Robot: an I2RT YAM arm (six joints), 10 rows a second.
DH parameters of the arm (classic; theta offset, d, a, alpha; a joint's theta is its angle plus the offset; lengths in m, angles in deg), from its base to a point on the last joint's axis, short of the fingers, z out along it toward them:
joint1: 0 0.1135 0.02 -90
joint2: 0 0 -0.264 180
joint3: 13.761 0 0.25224 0
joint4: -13.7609 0 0.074 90
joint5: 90 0 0 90
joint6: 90 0.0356 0 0
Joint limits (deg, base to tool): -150..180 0..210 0..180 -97..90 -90..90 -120..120
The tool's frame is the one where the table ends.
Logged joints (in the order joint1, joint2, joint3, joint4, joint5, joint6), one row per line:
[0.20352 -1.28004 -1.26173 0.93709 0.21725 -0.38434]
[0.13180 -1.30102 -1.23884 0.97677 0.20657 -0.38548]
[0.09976 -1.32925 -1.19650 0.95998 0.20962 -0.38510]
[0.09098 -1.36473 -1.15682 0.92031 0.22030 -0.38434]
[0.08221 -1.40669 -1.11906 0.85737 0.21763 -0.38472]
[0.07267 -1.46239 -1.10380 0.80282 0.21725 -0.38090]
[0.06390 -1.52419 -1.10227 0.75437 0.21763 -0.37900]
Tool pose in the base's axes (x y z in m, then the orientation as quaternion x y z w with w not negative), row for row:
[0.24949 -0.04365 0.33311 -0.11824 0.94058 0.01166 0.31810]
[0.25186 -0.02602 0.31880 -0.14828 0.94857 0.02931 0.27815]
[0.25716 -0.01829 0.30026 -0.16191 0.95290 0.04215 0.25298]
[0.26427 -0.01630 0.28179 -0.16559 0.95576 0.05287 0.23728]
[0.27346 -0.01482 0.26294 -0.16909 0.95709 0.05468 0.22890]
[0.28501 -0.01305 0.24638 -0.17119 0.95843 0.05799 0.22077]
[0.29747 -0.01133 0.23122 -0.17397 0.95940 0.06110 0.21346]
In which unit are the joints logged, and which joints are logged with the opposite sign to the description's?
The joints are logged in radians. Opposite sign: joint1, joint2, joint3, joint4, joint5.
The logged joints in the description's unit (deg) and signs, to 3 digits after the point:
[-11.661 73.341 72.292 -53.691 -12.448 -22.021]
[-7.552 74.543 70.980 -55.965 -11.836 -22.086]
[-5.716 76.160 68.554 -55.003 -12.010 -22.065]
[-5.213 78.193 66.281 -52.730 -12.622 -22.021]
[-4.710 80.597 64.117 -49.124 -12.469 -22.043]
[-4.164 83.789 63.243 -45.998 -12.448 -21.824]
[-3.661 87.330 63.155 -43.222 -12.469 -21.715]

